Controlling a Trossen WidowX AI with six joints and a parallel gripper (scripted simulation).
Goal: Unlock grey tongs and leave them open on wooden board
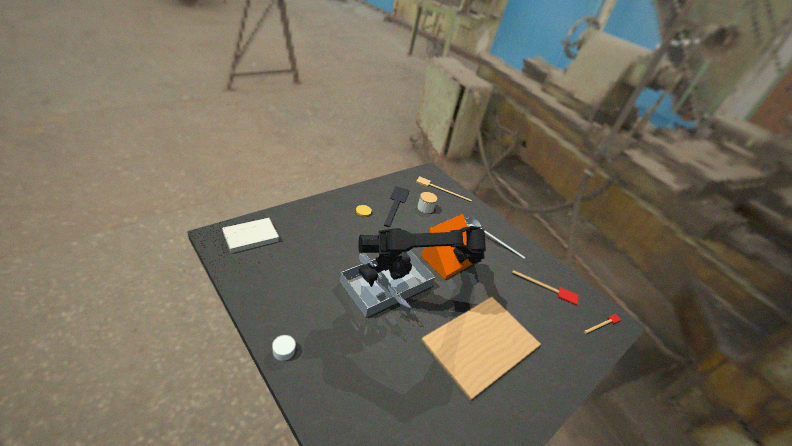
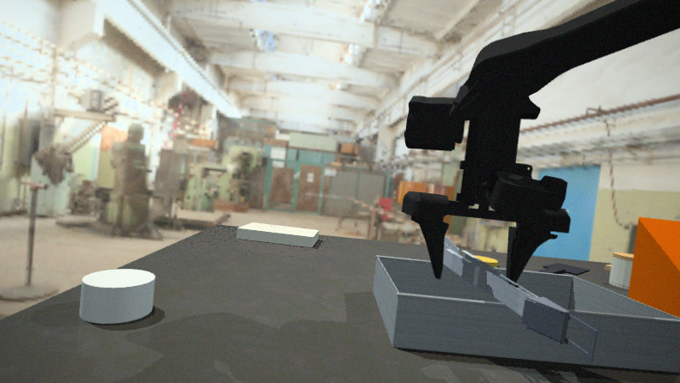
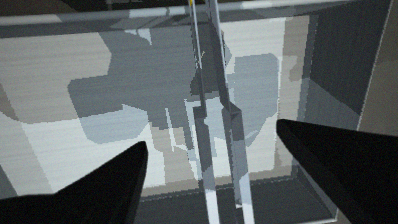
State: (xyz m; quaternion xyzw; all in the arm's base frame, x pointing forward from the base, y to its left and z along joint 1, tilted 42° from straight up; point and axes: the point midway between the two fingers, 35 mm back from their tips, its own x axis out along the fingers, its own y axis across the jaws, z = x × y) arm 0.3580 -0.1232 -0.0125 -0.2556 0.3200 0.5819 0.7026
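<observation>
The grey roasting tin lies 50 mm behind my gripper tip and 30 mm below it. Round my gripper tip: cream block: 210 mm ahead, 500 mm to the right, 40 mm below; then wooden board: 120 mm behind, 390 mm to the left, 50 mm below; then white puck: 400 mm ahead, 20 mm to the right, 40 mm below.
</observation>
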